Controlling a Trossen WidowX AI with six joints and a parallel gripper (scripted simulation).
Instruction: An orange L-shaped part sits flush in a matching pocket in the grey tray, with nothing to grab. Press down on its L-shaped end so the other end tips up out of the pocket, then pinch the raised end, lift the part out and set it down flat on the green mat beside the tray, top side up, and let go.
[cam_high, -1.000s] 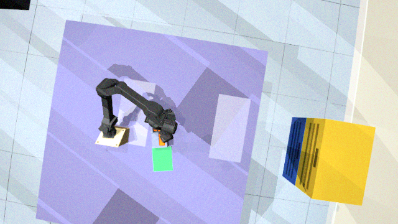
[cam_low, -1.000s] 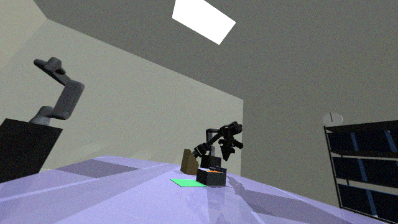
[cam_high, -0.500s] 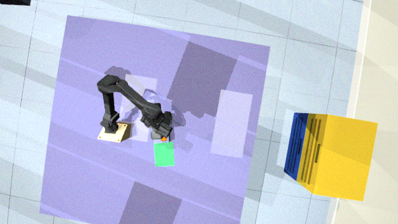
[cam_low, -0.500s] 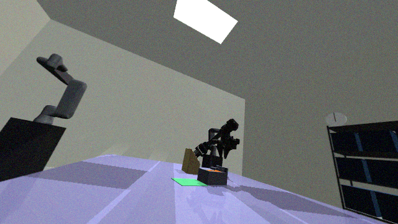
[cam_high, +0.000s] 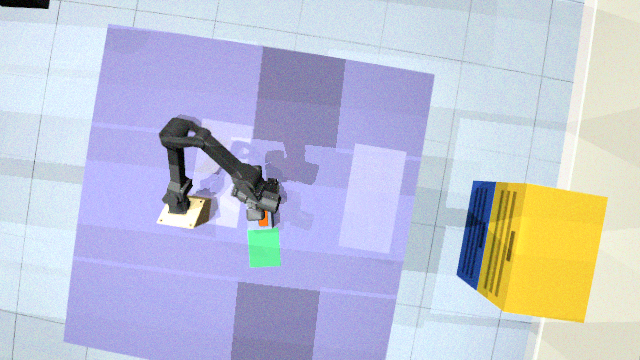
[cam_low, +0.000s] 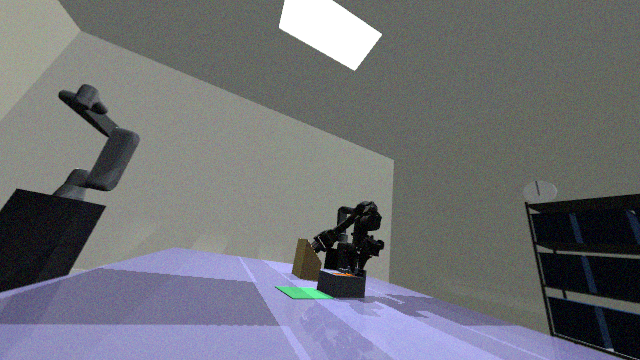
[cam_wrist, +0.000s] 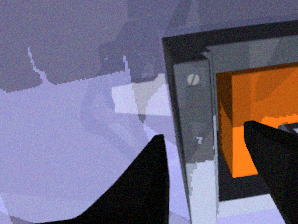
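Now: gripper tip 6 cm to the left of the orange L-shaped part and 2 cm above it. Round my gripper tip: green mat (3 cm ahead, 22 cm to the right, 9 cm below).
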